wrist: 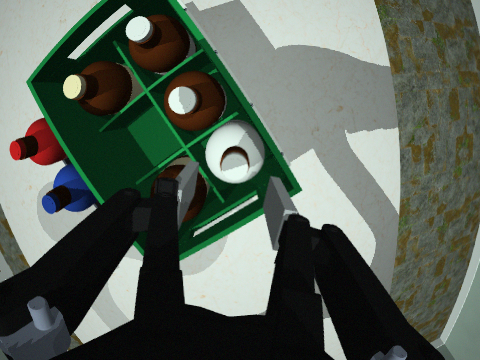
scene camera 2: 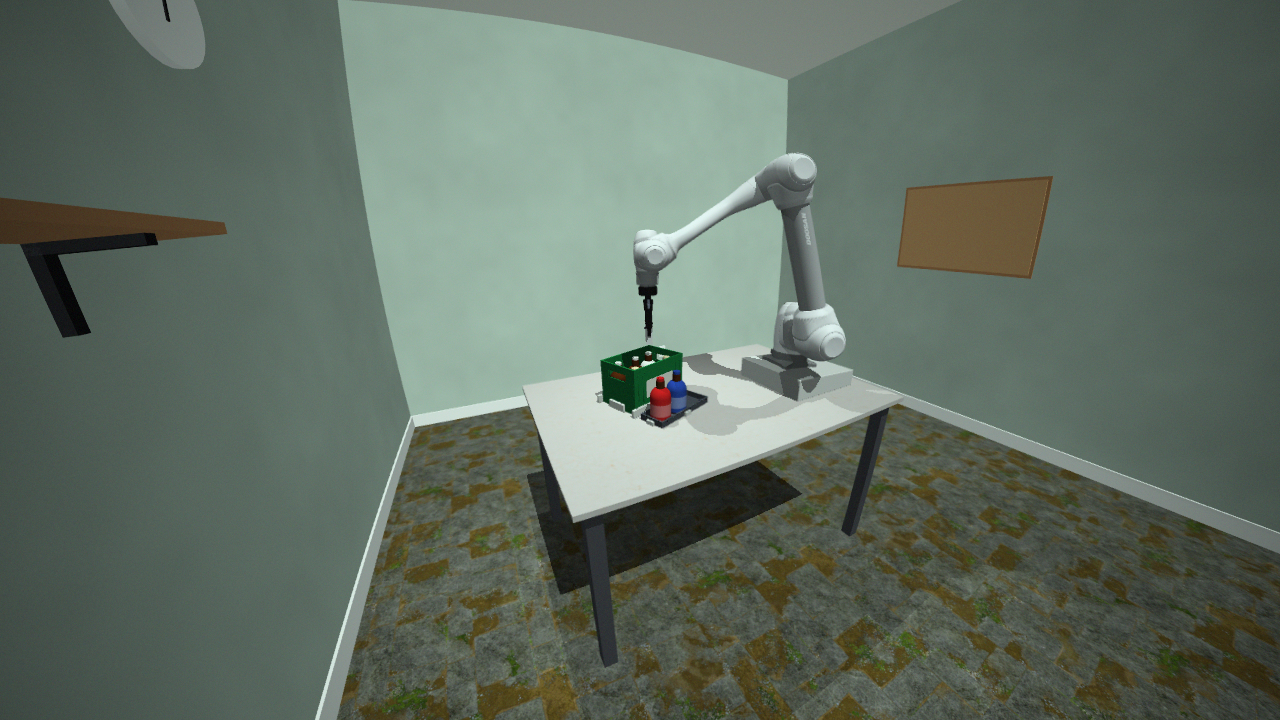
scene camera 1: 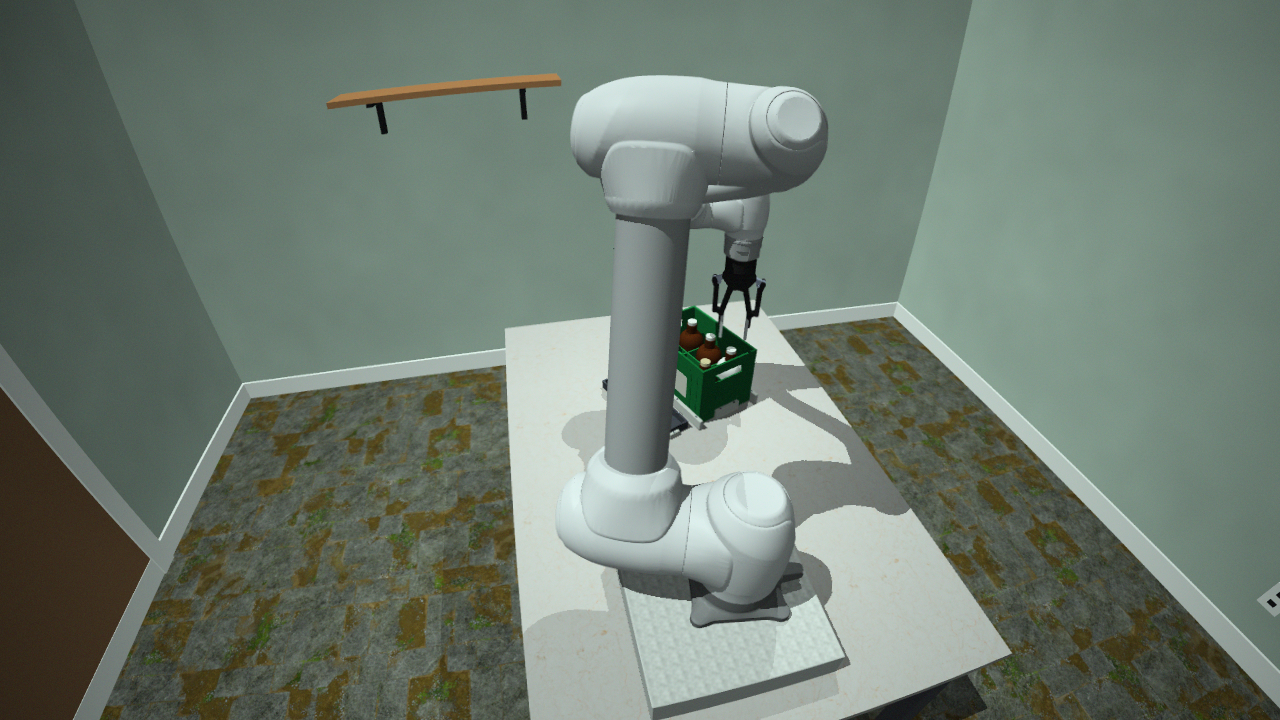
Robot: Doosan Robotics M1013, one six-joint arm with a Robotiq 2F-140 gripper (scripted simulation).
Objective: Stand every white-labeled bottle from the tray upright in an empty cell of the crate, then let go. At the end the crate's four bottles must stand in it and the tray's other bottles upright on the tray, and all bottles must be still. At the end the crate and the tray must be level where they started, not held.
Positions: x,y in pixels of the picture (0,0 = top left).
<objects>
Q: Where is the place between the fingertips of my gripper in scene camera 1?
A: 732,336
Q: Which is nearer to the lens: the white-labeled bottle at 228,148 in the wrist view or the green crate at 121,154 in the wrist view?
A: The white-labeled bottle.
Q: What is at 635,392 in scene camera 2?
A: A green crate.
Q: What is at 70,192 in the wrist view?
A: A blue bottle.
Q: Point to a red bottle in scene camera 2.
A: At 660,397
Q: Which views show the green crate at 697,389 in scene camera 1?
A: The wrist view, scene camera 2 and scene camera 1: all of them.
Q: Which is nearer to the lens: the white-labeled bottle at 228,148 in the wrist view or the red bottle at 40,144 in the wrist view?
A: The white-labeled bottle.
</objects>
